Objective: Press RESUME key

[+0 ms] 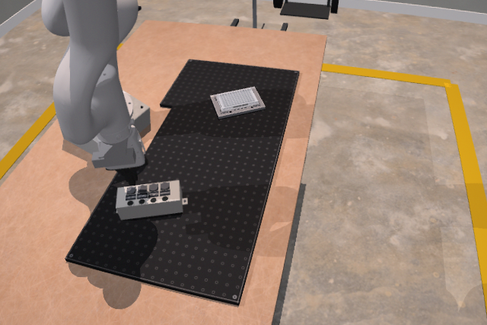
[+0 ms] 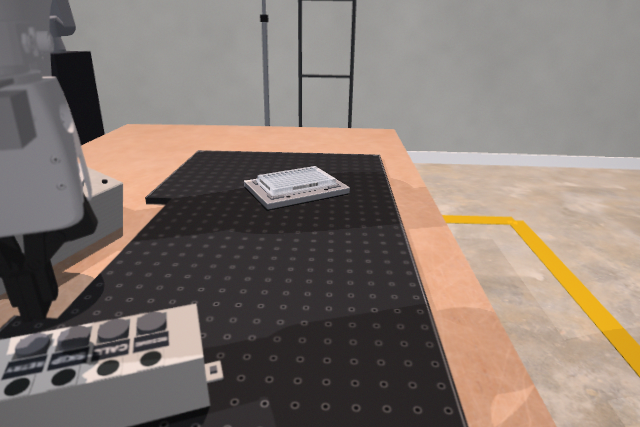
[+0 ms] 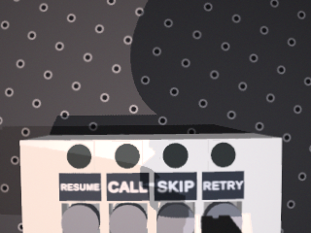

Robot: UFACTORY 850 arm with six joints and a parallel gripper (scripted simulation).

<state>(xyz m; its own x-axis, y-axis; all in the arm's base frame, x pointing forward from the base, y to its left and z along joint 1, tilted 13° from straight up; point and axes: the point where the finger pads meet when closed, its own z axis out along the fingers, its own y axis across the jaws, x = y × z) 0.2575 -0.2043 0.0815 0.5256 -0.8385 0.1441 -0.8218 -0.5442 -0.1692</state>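
The grey operator panel lies 7 cm below my hand, 3 cm ahead of it and 2 cm to the left of it. From my hand the other things lie so: white well plate 49 cm to the left, 9 cm below, 7 cm ahead.
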